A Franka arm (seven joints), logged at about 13 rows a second.
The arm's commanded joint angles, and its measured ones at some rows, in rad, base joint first. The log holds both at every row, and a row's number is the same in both.
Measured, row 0:
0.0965 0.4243 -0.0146 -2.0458 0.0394 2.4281 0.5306
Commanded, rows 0 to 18:
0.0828 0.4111 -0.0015 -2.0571 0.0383 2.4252 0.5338
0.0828 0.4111 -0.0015 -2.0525 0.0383 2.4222 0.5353
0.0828 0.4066 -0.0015 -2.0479 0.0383 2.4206 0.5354
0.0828 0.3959 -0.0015 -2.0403 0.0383 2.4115 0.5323
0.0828 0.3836 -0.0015 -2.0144 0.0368 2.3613 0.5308
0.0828 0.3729 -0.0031 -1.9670 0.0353 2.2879 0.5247
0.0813 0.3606 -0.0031 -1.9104 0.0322 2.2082 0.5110
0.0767 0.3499 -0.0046 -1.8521 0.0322 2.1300 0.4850
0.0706 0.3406 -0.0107 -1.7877 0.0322 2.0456 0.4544
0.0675 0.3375 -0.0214 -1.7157 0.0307 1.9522 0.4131
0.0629 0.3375 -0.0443 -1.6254 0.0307 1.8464 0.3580
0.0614 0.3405 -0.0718 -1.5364 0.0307 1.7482 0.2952
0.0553 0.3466 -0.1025 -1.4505 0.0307 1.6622 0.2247
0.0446 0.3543 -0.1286 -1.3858 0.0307 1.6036 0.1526
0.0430 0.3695 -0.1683 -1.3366 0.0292 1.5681 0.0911
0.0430 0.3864 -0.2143 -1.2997 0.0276 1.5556 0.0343
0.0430 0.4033 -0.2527 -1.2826 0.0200 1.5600 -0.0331
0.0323 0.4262 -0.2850 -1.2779 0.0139 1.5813 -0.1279
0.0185 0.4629 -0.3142 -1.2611 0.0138 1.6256 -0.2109
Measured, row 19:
0.0412 0.3661 -0.2722 -1.3448 0.0215 1.6029 -0.0673
